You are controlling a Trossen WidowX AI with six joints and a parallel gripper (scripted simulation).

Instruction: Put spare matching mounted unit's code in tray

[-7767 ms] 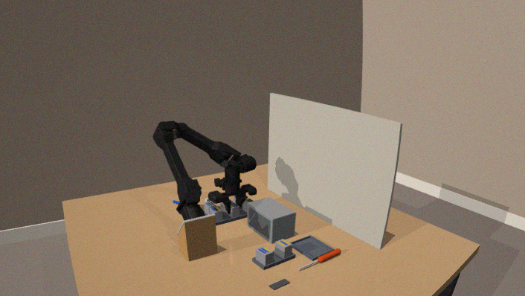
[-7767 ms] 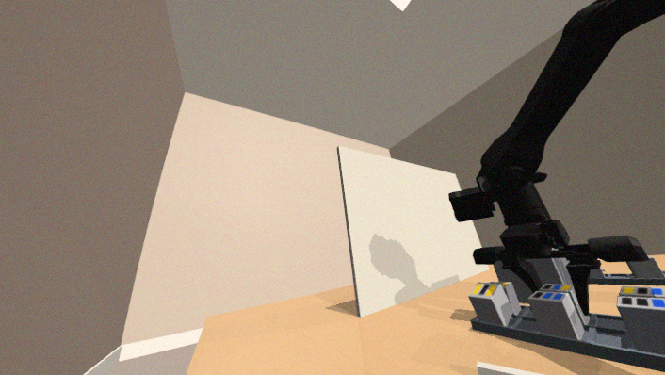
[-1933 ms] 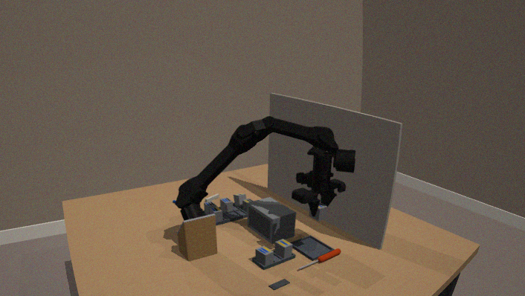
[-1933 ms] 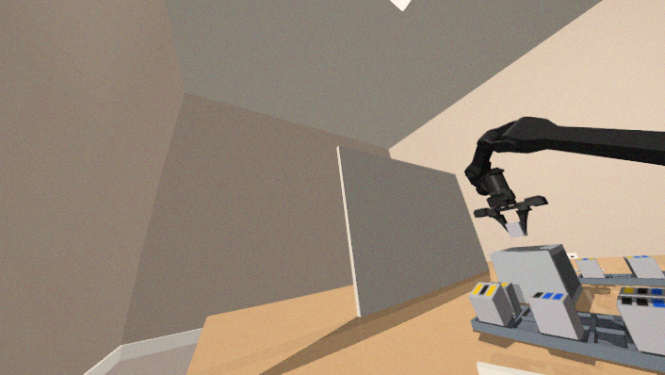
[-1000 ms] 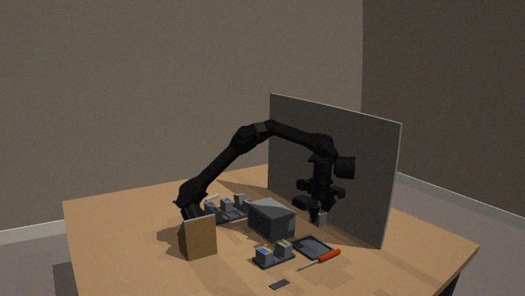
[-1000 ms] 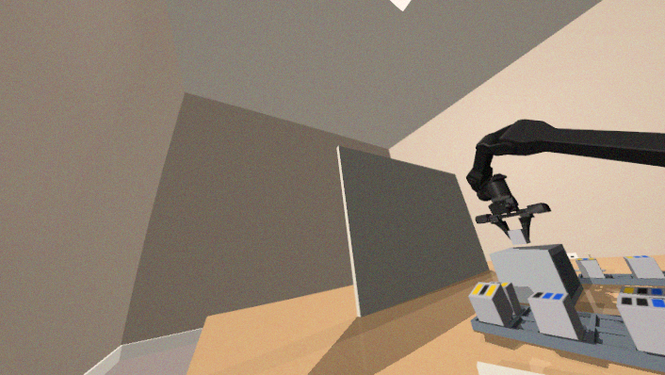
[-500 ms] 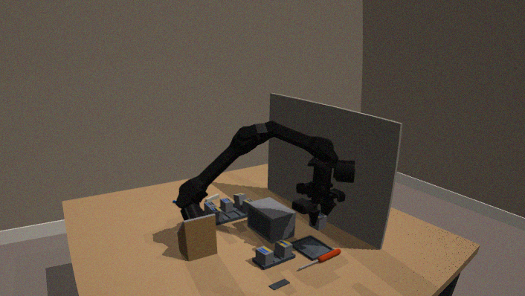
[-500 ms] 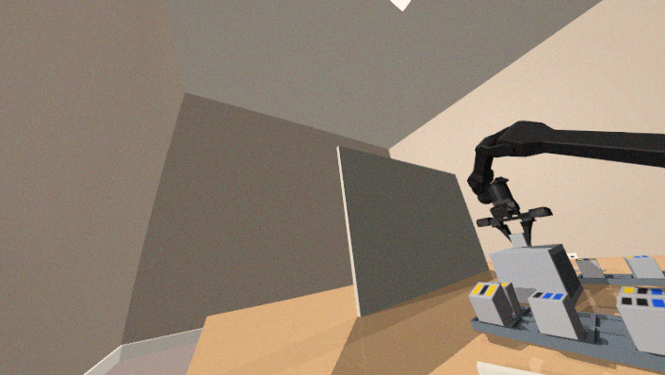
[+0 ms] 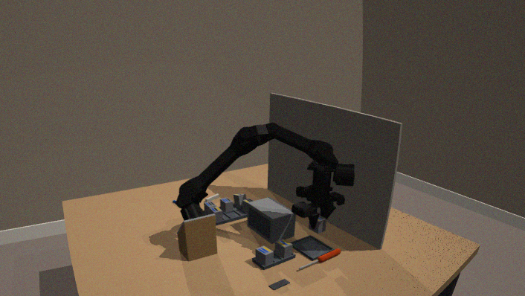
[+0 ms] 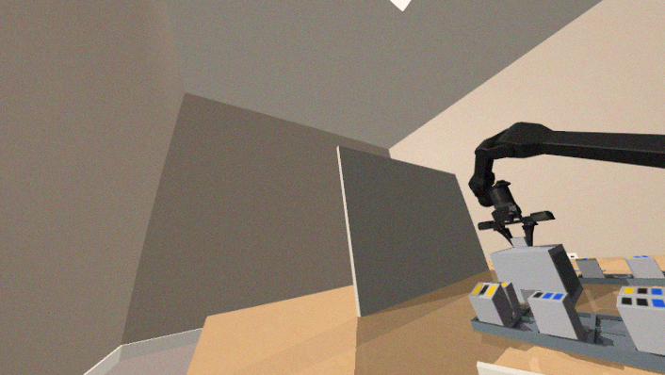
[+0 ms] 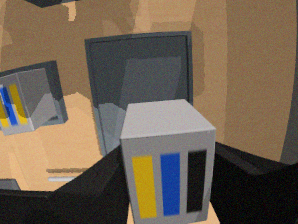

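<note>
Now: gripper tip 1 cm past the dark tray, 1 cm to the right of it and 8 cm above it. Round my gripper tip: white panel 21 cm ahead, 16 cm to the left, 14 cm above; grey spare 2 cm above; grey mounted unit 2 cm behind, 20 cm to the left, 4 cm below.
</note>
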